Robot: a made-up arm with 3 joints. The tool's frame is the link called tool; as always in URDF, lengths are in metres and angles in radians. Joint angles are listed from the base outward.
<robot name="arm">
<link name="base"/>
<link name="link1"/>
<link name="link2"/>
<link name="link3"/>
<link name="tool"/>
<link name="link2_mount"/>
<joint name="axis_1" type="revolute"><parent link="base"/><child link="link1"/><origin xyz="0.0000 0.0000 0.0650"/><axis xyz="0 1 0"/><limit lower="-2.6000" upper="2.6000"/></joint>
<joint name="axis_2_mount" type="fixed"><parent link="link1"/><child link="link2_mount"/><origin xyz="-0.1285 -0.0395 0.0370"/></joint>
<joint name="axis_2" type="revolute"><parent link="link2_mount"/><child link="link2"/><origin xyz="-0.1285 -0.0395 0.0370"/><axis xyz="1 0 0"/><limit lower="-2.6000" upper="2.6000"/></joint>
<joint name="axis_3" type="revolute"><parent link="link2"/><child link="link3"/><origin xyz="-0.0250 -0.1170 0.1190"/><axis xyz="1 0 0"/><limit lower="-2.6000" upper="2.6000"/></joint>
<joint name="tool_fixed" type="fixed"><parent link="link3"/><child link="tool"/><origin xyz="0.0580 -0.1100 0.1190"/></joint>
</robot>
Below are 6 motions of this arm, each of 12 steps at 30 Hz.
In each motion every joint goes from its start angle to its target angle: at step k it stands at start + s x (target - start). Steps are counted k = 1, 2, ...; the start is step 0. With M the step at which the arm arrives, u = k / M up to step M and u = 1 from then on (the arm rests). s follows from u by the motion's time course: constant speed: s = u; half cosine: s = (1 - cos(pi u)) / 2; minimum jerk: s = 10 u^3 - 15 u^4 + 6 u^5.
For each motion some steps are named. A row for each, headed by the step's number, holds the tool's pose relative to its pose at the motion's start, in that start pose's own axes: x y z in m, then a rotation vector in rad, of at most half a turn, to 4 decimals.
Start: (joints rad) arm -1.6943 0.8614 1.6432
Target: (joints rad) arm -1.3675 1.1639 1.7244
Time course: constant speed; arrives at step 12
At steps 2, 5, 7, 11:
2: -0.0054 -0.0056 -0.0109 0.0639 -0.0448 -0.0310
5: -0.0134 -0.0134 -0.0292 0.1596 -0.1157 -0.0721
7: -0.0186 -0.0181 -0.0426 0.2231 -0.1653 -0.0958
11: -0.0277 -0.0260 -0.0722 0.3491 -0.2697 -0.1340

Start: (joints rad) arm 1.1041 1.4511 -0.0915
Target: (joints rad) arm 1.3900 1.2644 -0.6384
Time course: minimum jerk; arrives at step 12
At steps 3, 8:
3: -0.0028 0.0180 0.0118 -0.0759 0.0073 -0.0287
8: 0.0057 0.1494 0.0689 -0.5771 0.1100 -0.2009

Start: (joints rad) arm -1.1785 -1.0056 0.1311
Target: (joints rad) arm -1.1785 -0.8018 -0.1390
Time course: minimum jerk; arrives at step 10
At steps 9, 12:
9: 0.0000 -0.0166 -0.0159 -0.0657 0.0000 0.0000
12: 0.0000 -0.0168 -0.0161 -0.0663 0.0000 0.0000

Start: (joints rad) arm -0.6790 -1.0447 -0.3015
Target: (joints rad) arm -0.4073 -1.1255 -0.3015
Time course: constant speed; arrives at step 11
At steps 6, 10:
6: 0.0560 -0.0194 0.0176 -0.0440 0.0298 0.1452
10: 0.0943 -0.0276 0.0281 -0.0731 0.0461 0.2427

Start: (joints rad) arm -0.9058 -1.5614 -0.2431
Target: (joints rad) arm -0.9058 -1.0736 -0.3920
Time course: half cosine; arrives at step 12
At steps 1, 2, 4, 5, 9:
1: 0.0000 -0.0014 -0.0018 0.0058 0.0000 0.0000
2: 0.0000 -0.0055 -0.0072 0.0227 0.0000 0.0000
4: 0.0000 -0.0192 -0.0277 0.0847 0.0000 0.0000
5: 0.0000 -0.0274 -0.0417 0.1256 0.0000 0.0000
9: 0.0000 -0.0525 -0.1013 0.2893 0.0000 0.0000

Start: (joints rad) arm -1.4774 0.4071 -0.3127
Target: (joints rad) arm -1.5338 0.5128 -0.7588
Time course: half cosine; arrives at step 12
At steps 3, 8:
3: -0.0020 0.0047 0.0012 -0.0499 -0.0082 0.0006
8: -0.0108 0.0271 0.0023 -0.2553 -0.0424 -0.0014

